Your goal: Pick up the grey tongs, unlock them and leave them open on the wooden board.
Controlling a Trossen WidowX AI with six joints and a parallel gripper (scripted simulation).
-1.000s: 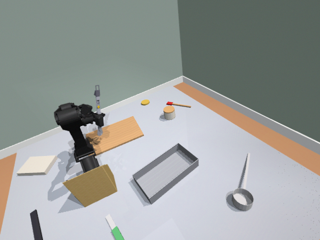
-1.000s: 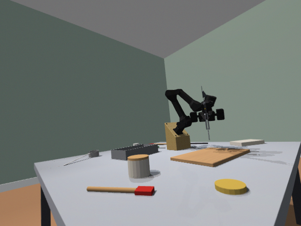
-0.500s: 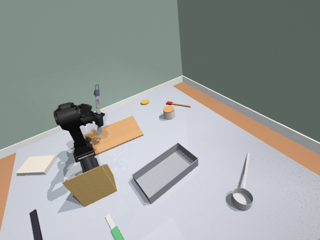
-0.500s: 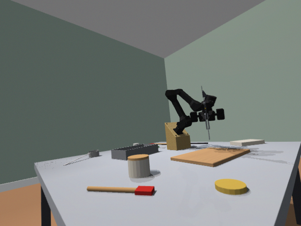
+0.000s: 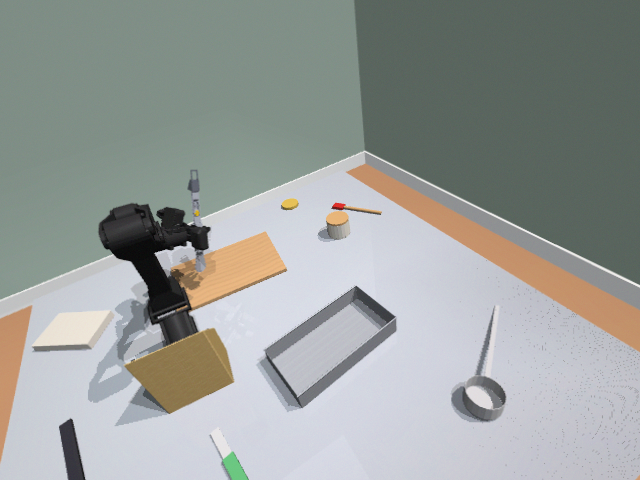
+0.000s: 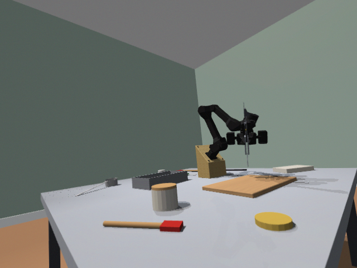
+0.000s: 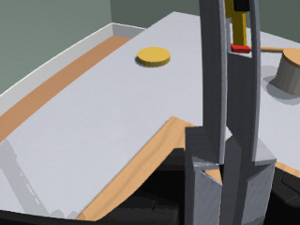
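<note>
My gripper tip is 170 mm above the wooden board and 10 mm to the left of it. The rest, counted from my gripper tip: yellow lock piece 60 mm above, 10 mm behind; lidded canister 410 mm ahead, 150 mm below, 70 mm to the right; yellow disc 340 mm ahead, 230 mm to the left, 170 mm below.
</note>
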